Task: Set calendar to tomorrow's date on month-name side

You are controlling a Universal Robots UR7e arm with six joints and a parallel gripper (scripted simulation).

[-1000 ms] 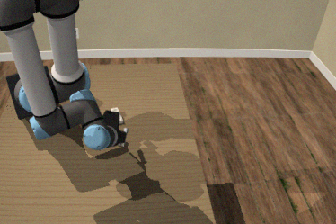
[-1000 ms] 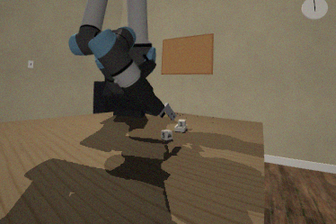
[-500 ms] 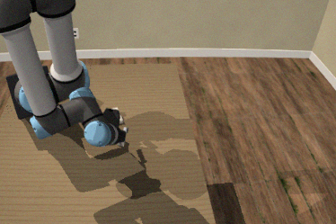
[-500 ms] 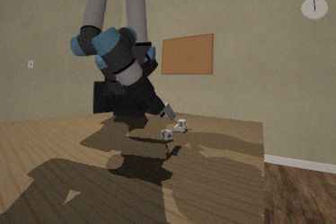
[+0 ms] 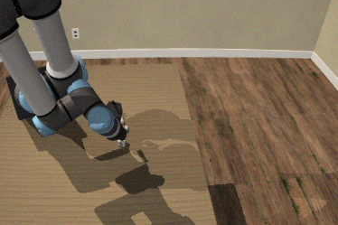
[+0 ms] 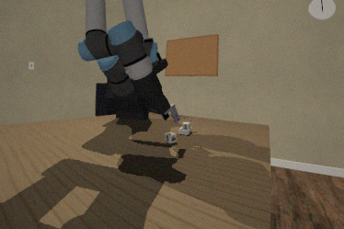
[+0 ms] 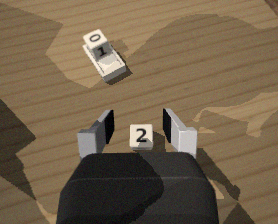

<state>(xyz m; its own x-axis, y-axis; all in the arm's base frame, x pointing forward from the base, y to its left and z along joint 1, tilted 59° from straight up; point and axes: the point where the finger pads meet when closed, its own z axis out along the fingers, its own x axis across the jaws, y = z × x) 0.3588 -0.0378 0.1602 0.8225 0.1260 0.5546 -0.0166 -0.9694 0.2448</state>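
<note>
The white digit cube is 8 cm below my hand. Also, from my hand: white tray: 16 cm to the left, 8 cm below.
</note>
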